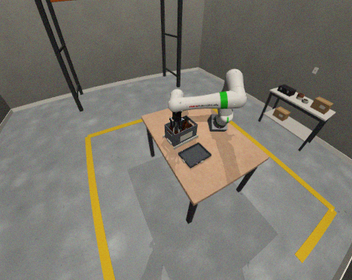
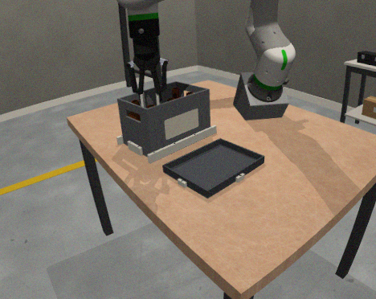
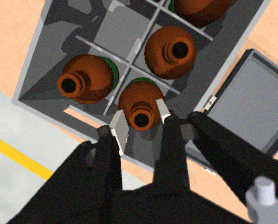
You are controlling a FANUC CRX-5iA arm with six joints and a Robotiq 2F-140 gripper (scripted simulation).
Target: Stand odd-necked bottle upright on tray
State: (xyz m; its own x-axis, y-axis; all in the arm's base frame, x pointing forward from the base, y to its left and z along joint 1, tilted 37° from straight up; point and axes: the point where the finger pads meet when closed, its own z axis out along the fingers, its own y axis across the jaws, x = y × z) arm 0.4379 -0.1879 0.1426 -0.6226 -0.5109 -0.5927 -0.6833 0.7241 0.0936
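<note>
Right now my hand is 17 cm past the bottle, 10 cm to the left of it and 8 cm above it. Also, from my hand: dark tray (22 cm to the left, 16 cm below, 6 cm behind); then dark grey crate (9 cm below, 9 cm behind, 5 cm to the right).
</note>
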